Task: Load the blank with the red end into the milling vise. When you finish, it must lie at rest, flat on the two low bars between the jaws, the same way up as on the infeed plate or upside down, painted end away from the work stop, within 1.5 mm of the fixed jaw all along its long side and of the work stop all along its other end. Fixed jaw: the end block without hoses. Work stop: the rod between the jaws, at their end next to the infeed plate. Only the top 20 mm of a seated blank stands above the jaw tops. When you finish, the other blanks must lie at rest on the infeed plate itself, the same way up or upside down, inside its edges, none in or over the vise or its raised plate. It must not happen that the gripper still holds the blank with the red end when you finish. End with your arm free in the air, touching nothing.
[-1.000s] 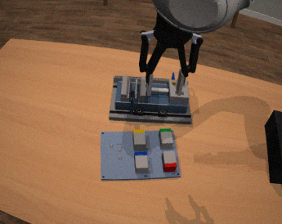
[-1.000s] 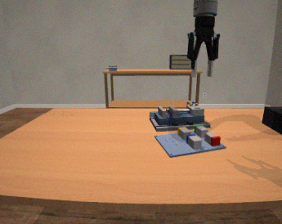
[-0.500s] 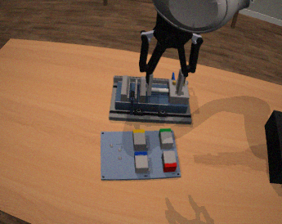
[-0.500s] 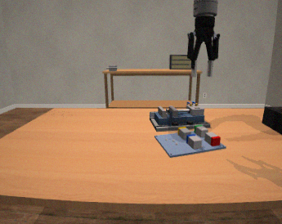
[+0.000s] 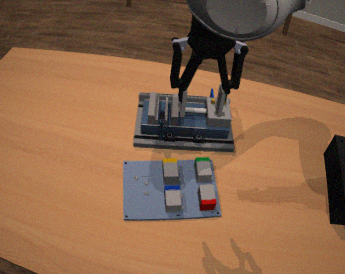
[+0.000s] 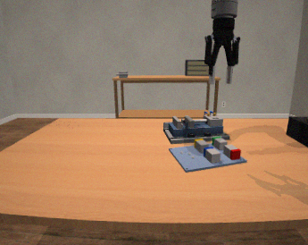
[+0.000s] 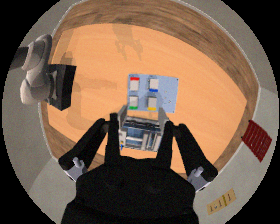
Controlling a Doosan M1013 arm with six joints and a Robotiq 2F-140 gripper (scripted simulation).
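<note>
Right now my hand is 290 mm above the blue-ended blank, 50 mm to the right of it and 40 mm short of it. Round my hand: green-ended blank: 290 mm below, 50 mm to the right, 50 mm behind; yellow-ended blank: 290 mm below, 40 mm to the right, 40 mm ahead; hose block: 240 mm below, 220 mm to the right, 100 mm behind.
</note>
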